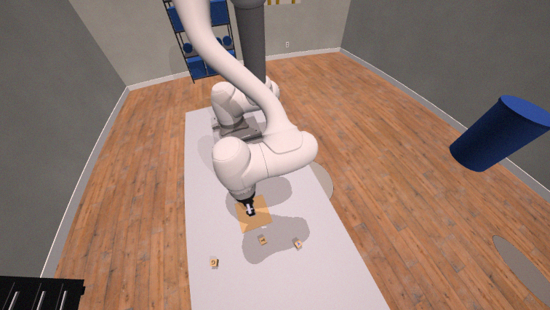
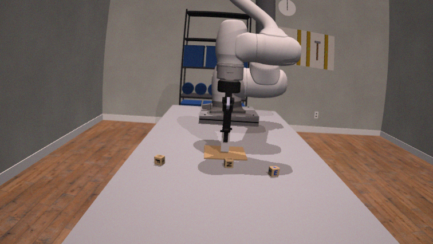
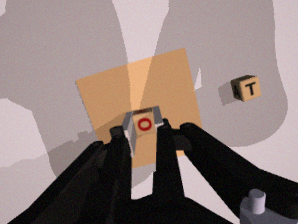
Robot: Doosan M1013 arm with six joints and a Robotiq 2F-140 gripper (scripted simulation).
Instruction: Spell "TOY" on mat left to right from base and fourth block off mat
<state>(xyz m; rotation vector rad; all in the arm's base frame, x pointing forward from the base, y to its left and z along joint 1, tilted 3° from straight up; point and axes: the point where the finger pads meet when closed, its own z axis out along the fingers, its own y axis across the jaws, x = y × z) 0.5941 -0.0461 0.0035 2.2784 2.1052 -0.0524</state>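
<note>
My hand is 4 cm above the tan mat. The rest, counted from my hand: T block 13 cm ahead, 3 cm below.
</note>
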